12 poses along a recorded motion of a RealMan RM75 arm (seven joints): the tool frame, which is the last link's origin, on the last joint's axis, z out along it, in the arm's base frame.
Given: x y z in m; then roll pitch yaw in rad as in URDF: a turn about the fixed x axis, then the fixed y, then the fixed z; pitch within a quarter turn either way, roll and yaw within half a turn.
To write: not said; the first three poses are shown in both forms.
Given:
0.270 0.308 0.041 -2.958 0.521 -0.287
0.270 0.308 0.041 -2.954 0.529 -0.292
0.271 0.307 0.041 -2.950 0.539 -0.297
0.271 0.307 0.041 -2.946 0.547 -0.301
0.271 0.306 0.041 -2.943 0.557 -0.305
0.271 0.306 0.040 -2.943 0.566 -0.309
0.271 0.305 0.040 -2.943 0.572 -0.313
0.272 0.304 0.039 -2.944 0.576 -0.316
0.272 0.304 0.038 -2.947 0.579 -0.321
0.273 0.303 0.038 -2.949 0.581 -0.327
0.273 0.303 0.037 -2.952 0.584 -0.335
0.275 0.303 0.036 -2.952 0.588 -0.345
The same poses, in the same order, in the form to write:
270 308 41 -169.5 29.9 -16.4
270 308 41 -169.3 30.3 -16.7
271 307 41 -169.0 30.9 -17.0
271 307 41 -168.8 31.3 -17.2
271 306 41 -168.6 31.9 -17.5
271 306 40 -168.6 32.4 -17.7
271 305 40 -168.6 32.8 -17.9
272 304 39 -168.7 33.0 -18.1
272 304 38 -168.9 33.2 -18.4
273 303 38 -169.0 33.3 -18.7
273 303 37 -169.1 33.5 -19.2
275 303 36 -169.1 33.7 -19.8

